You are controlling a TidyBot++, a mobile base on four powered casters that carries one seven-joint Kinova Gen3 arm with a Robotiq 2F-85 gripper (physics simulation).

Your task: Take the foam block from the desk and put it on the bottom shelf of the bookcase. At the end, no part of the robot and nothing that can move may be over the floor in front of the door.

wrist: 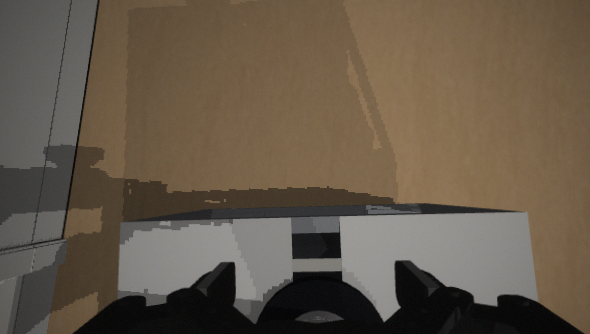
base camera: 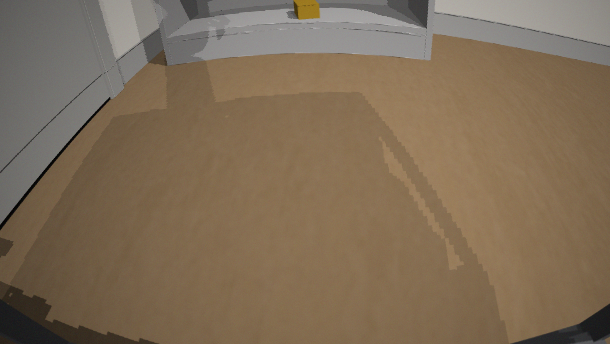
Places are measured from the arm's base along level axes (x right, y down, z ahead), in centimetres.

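Where they show: gripper, fingertip midpoint: [wrist: 314, 279].
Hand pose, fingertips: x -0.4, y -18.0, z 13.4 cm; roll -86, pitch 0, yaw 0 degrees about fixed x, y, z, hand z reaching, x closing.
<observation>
After its pixels a point has its place.
The yellow foam block [base camera: 306, 9] @(x -0.6, y 26.6, z 100.4 cm) sits on the bottom shelf of the bookcase [base camera: 300, 42] @(x -2.8, y 36.1, z 97.3 cm), near the middle of its width, at the top of the base camera view. Its upper part is cut off by the frame edge. My gripper [wrist: 314, 279] @(x -0.4, y -18.0, z 13.4 cm) is open and empty in the wrist view, pointing down over the robot's own white base [wrist: 435, 250] @(x 14.2, y 1.4, z 10.8 cm). The gripper does not show in the base camera view and is well apart from the block. The block does not show in the wrist view.
A grey door-like panel [base camera: 40, 100] @(x -61.6, y 25.1, z 60.8 cm) [wrist: 30, 100] @(x -63.8, y 25.1, z 41.2 cm) stands along the left, with a dark gap at its foot. A white wall with a grey baseboard [base camera: 525, 42] @(x 87.2, y 36.7, z 117.1 cm) runs right of the bookcase. Shadows lie on the brown floor [base camera: 300, 200] @(x -2.6, y 39.7, z 43.0 cm) [wrist: 475, 100] @(x 43.3, y 39.7, z 40.9 cm).
</observation>
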